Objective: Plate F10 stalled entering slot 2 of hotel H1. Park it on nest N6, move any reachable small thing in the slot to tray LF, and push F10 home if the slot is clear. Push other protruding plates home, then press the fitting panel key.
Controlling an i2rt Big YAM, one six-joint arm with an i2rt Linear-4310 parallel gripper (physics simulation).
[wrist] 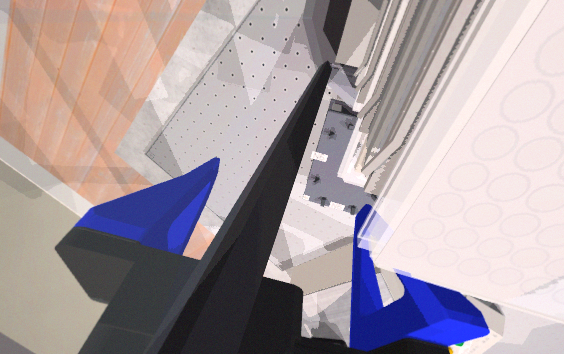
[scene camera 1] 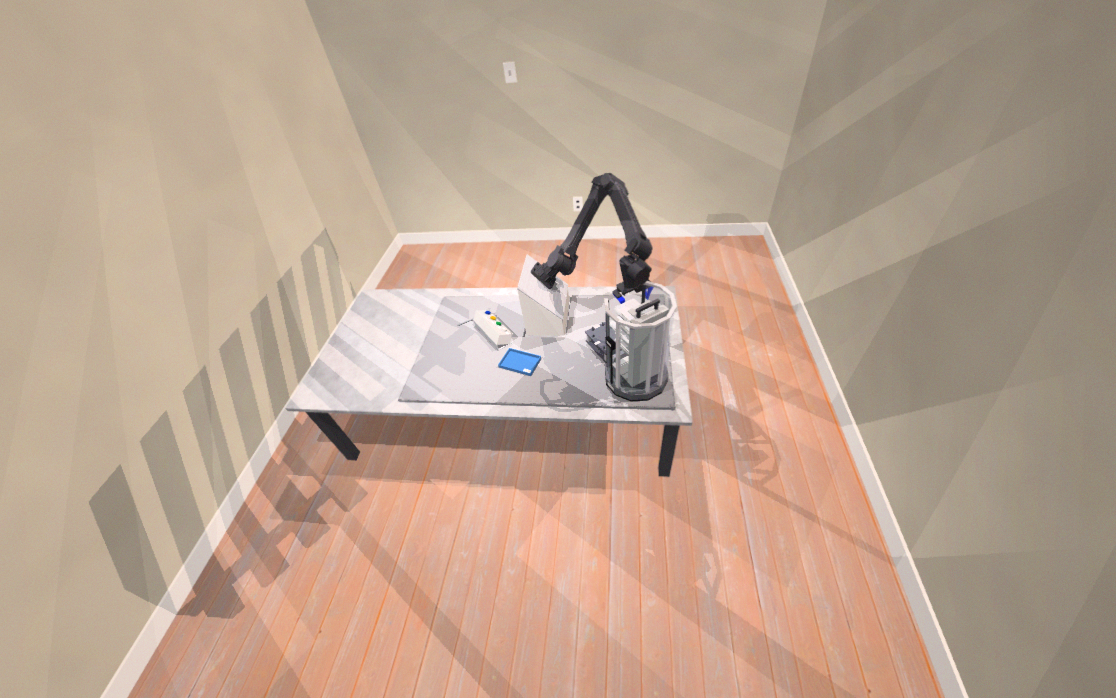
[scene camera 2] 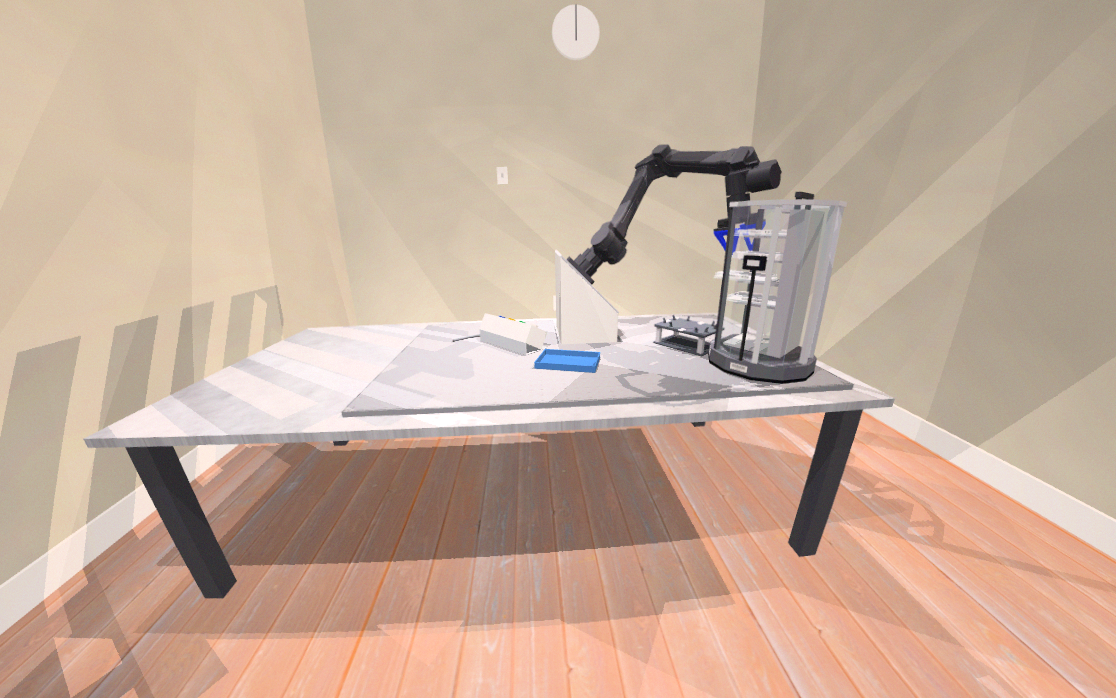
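Pixels of known places: gripper, fingertip midpoint: (wrist: 292, 188); arm's base, link origin: (scene camera 1: 542, 276) (scene camera 2: 579, 272).
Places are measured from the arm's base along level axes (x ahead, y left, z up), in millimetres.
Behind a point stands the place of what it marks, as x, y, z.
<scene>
My gripper (scene camera 1: 635, 296) {228, 447, 79} (scene camera 2: 740, 242) {228, 447, 79} (wrist: 292, 188) {228, 447, 79} is open and empty, with blue fingers at the upper part of hotel H1 (scene camera 1: 636, 393) {477, 488, -150} (scene camera 2: 765, 368) {476, 431, -158}. A dark upright post (wrist: 272, 200) {254, 475, 139} shows between the fingers in the wrist view. The right finger is by the corner of a pale plate with round wells (wrist: 465, 200) {302, 456, 143}. Lower plates stack in the hotel; one (scene camera 2: 727, 275) {372, 358, 38} sticks out to the left. Which is F10 I cannot tell. Nest N6 (scene camera 1: 599, 342) {249, 304, -131} (scene camera 2: 687, 327) {229, 318, -131} (wrist: 332, 170) {183, 342, -131} has short pegs and no plate. Blue tray LF (scene camera 1: 519, 361) {360, -29, -189} (scene camera 2: 567, 360) {352, -27, -189} looks empty. No small thing in slot 2 can be made out.
The key panel (scene camera 1: 491, 329) {254, -183, -119} (scene camera 2: 506, 333) {251, -210, -144} with blue, yellow and green keys stands left of the arm's white pedestal (scene camera 1: 540, 304) {172, 36, -17} (scene camera 2: 582, 312) {176, 12, -99}. A black handle (scene camera 1: 647, 307) {399, 502, 217} is on top of the hotel. A black post with a square head (scene camera 2: 753, 262) {449, 380, 76} stands at the hotel's front.
</scene>
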